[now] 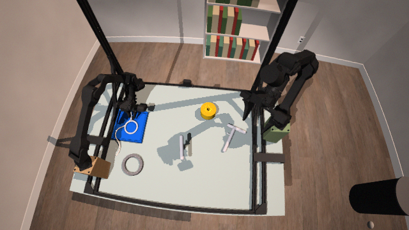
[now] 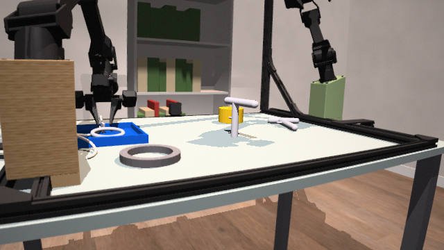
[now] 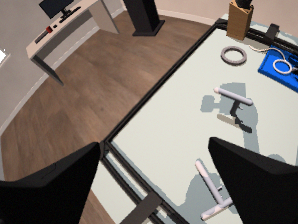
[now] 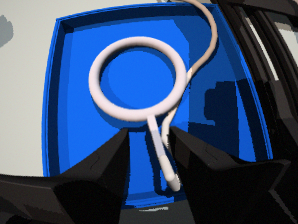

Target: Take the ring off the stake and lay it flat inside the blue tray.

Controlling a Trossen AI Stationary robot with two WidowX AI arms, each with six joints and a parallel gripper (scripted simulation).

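Now: right hand 60 mm short of the blue tray, 30 mm to the left of it and 40 mm above it.
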